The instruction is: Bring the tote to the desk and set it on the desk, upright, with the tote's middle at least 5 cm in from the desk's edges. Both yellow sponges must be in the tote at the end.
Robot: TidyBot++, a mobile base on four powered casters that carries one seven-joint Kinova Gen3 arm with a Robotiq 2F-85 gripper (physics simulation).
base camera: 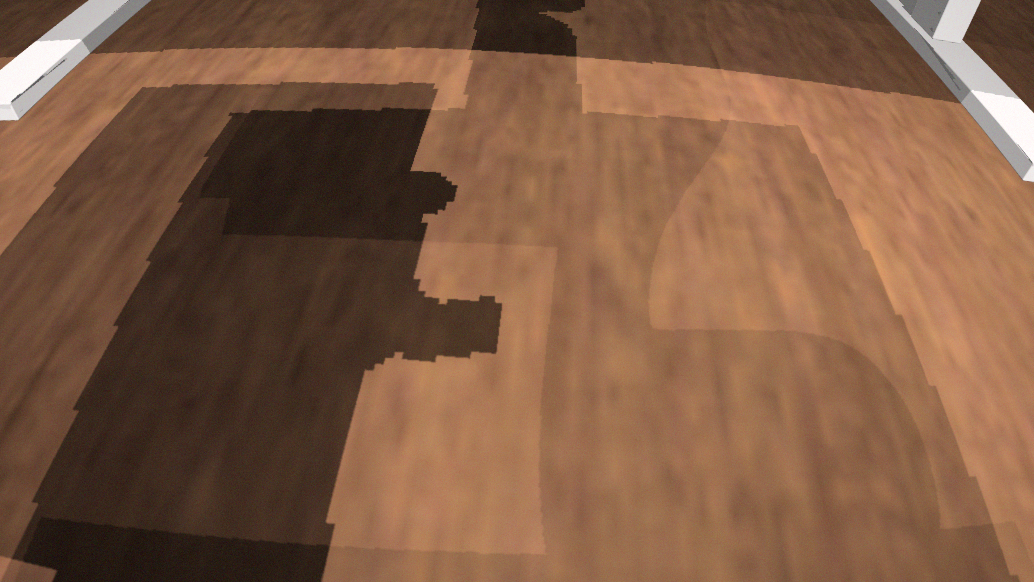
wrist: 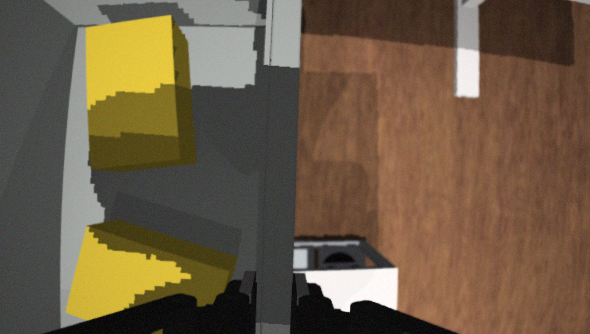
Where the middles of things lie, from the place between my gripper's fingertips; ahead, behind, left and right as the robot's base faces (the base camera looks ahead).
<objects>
Right now the grey tote (wrist: 239, 198) is 9 cm to the left of my hand, 5 cm ahead of it and 4 cm below it.
</objects>
